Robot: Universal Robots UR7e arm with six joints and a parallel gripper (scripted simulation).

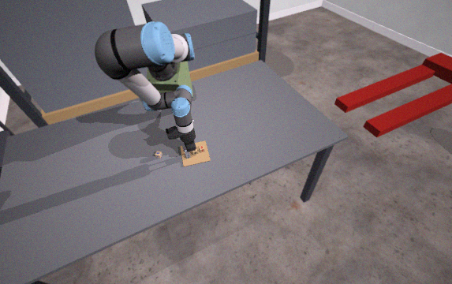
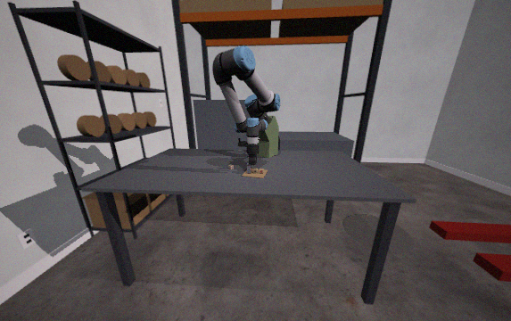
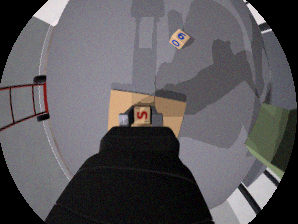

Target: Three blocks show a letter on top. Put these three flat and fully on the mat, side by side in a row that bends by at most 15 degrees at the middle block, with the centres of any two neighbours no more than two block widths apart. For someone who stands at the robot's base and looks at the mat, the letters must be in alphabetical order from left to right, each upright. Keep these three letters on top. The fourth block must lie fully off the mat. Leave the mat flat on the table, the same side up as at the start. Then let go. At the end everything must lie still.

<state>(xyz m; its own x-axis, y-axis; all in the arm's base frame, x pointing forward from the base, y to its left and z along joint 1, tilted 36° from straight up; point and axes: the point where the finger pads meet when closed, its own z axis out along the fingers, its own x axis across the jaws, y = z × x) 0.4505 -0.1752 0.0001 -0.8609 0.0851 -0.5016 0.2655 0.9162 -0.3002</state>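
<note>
Now: hand 4 cm to the right of the tan mat, 2 cm above it and 1 cm short of it.
</note>
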